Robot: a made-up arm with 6 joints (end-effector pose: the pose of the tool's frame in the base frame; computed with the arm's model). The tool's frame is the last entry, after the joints. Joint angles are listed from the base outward.
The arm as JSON. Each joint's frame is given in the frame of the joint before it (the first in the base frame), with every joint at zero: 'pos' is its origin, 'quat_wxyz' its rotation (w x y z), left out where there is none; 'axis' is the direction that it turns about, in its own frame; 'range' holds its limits. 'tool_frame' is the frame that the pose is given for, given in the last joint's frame.
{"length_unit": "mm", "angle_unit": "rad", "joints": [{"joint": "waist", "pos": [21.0, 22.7, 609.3], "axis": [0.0, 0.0, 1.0], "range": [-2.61, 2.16]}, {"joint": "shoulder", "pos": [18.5, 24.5, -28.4], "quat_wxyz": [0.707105, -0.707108, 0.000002, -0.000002], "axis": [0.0, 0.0, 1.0], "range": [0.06, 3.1]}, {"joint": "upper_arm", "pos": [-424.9, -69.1, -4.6], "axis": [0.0, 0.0, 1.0], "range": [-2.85, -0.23]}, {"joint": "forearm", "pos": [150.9, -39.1, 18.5], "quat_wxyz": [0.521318, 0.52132, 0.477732, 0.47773], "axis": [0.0, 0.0, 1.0], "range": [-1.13, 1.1]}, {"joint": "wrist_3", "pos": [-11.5, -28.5, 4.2], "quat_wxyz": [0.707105, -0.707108, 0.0, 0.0], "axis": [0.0, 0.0, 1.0], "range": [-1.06, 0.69]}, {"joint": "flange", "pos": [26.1, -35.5, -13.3], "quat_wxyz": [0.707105, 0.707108, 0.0, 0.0], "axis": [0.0, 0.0, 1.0], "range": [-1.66, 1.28]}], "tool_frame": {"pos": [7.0, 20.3, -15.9], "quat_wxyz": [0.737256, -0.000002, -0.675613, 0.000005]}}
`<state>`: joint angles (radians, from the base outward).
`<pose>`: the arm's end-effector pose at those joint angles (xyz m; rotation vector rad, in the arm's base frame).
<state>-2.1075 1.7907 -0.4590 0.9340 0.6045 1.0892</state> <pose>-0.0717 -0.1919 0.8215 -2.1379 0.8194 1.1047</pose>
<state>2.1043 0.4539 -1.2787 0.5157 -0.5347 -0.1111</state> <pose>0.1131 -0.1791 0.9861 1.6301 -0.3099 1.7392</pose>
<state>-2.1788 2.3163 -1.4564 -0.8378 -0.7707 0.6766</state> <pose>-0.2520 -0.4266 0.7525 0.2892 0.1093 -1.6189</pose>
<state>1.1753 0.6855 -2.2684 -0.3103 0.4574 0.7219</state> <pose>-0.1082 -0.2518 1.0682 1.0918 -0.7582 1.1853</pose>
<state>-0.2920 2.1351 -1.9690 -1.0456 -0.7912 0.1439</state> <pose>0.5092 -0.0909 0.9335 -0.9076 -0.3921 0.1830</pose>
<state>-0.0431 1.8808 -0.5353 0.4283 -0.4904 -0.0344</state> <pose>0.3025 0.0330 0.7852 0.2831 0.8421 -0.3543</pose>
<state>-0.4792 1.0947 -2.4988 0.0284 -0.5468 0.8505</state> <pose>-0.0908 0.0977 1.1750 0.0644 -1.8259 0.5529</pose>
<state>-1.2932 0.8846 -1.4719 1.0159 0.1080 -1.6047</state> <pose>0.0516 0.0735 1.0334 -0.8669 -0.0812 -1.3396</pose>
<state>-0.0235 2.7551 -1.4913 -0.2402 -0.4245 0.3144</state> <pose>0.5553 0.0277 0.5148 0.1357 0.8518 0.0410</pose>
